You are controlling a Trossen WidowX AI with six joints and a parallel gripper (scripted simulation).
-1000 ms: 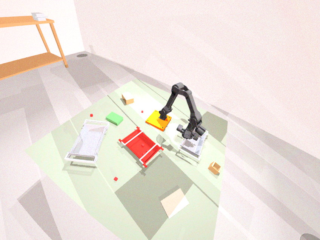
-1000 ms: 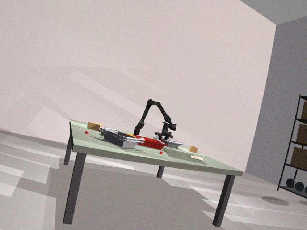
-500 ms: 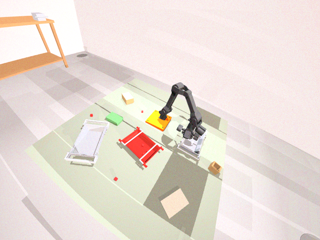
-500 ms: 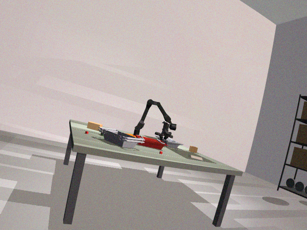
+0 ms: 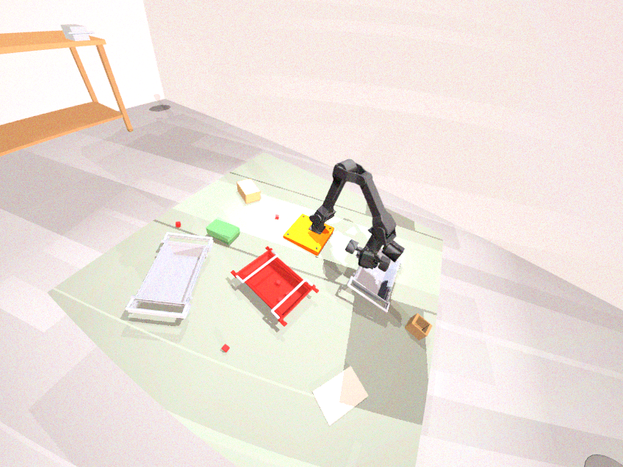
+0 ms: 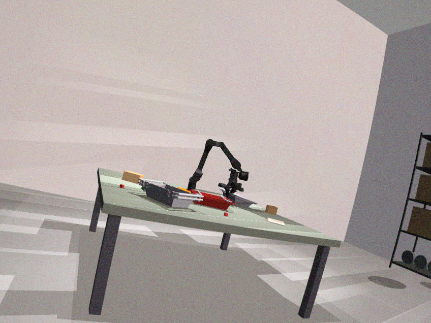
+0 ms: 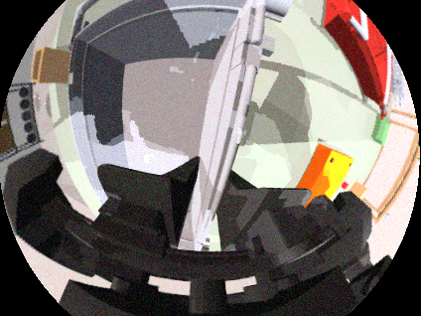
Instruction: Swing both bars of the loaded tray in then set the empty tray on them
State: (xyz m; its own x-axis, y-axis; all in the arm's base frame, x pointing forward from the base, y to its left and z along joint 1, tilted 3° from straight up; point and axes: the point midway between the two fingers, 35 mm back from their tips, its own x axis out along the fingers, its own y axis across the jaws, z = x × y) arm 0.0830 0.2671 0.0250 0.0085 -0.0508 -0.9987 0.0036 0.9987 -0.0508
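Now: gripper tip 70 mm to the right of the grey tray and 20 mm below it. From my gripper tip the other things lie so: white sheet 470 mm ahead, 120 mm to the left, 30 mm below; then tan box 300 mm to the left, 130 mm ahead, 20 mm below; then red block 260 mm ahead, 250 mm to the right, 20 mm below.
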